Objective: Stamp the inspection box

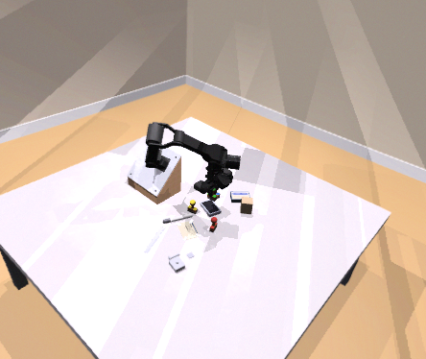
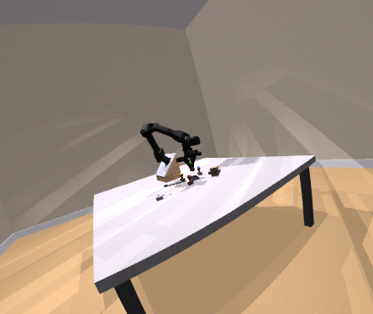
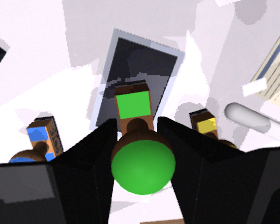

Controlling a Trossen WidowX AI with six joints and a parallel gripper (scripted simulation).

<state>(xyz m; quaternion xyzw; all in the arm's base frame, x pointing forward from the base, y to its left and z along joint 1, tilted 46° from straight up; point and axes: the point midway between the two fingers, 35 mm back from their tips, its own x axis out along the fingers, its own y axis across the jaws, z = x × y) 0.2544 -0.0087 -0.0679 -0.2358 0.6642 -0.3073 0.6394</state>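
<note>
My gripper tip is now 8 cm above the dark ink pad. Round my gripper tip: yellow stamp (5 cm behind, 7 cm to the right, 6 cm below); green-knobbed stamp (right at my gripper tip); blue stamp (4 cm behind, 9 cm to the left, 6 cm below).
</note>
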